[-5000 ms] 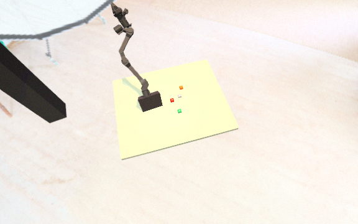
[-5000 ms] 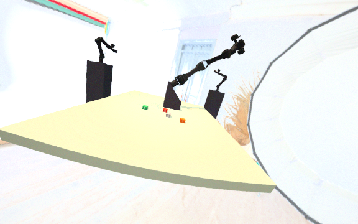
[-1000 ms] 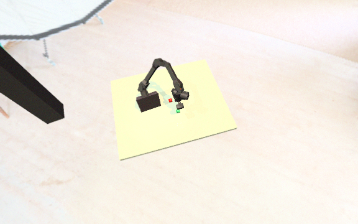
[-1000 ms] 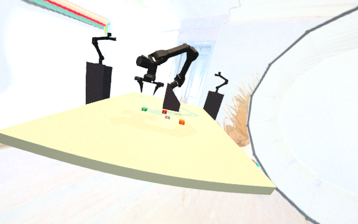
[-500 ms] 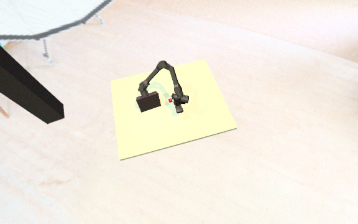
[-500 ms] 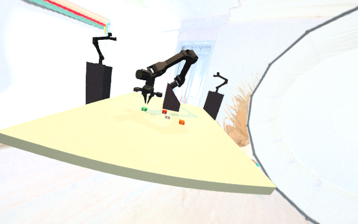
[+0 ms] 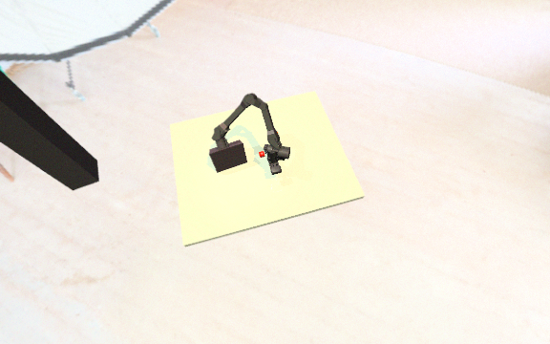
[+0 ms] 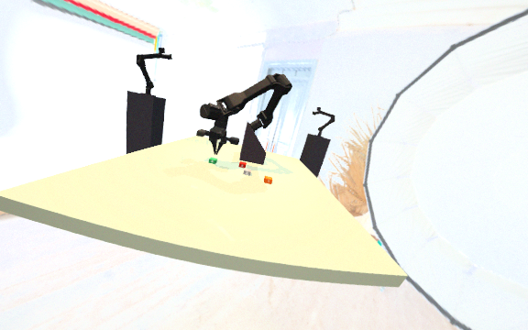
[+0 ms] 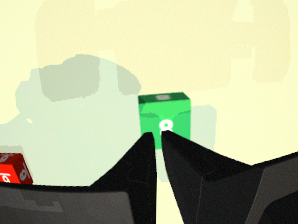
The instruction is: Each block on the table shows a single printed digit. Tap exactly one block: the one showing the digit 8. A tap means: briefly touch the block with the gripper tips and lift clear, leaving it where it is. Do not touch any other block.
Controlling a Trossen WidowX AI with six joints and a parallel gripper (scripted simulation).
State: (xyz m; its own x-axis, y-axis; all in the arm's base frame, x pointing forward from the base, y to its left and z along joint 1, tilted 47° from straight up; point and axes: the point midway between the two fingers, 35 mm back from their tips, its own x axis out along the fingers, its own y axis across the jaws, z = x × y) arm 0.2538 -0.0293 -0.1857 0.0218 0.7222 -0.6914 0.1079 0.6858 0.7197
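My gripper tip is now 3 cm above the green block and 1 cm to the left of it. Round my gripper tip: red block: 14 cm to the left, 3 cm below, 3 cm behind; grey block: 16 cm to the left, 6 cm ahead, 3 cm below; orange block: 25 cm to the left, 12 cm ahead, 3 cm below.
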